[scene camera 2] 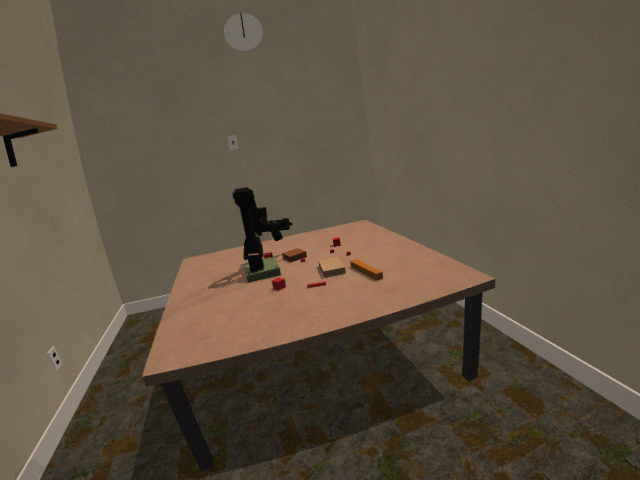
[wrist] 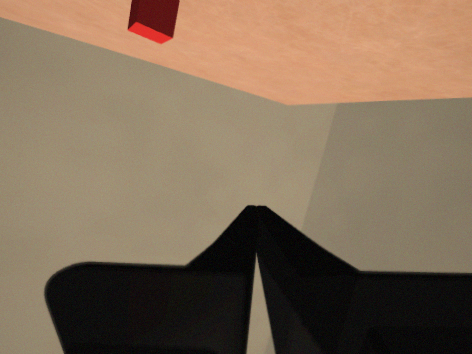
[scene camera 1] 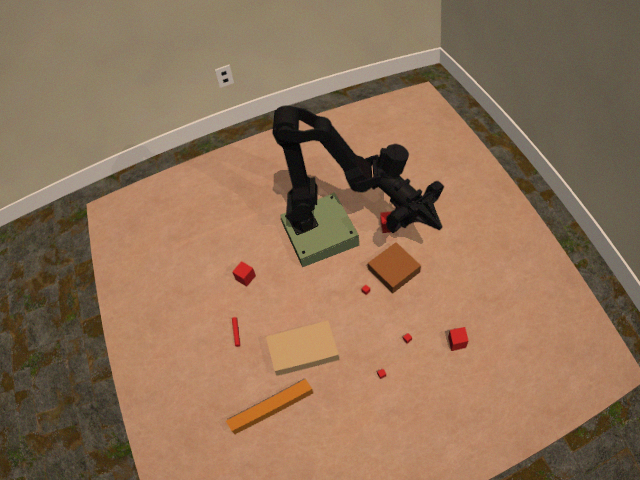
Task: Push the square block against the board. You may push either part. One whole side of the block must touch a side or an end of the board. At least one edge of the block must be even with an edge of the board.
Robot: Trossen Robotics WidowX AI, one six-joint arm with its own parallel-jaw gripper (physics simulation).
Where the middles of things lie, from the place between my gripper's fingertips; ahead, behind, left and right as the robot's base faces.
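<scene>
Brown square block (scene camera 1: 394, 267): 40 mm behind my hand, 110 mm to the right of it, 150 mm below it. Orange board (scene camera 1: 301, 390): from my hand 190 mm ahead, 540 mm to the right, 150 mm below.
</scene>
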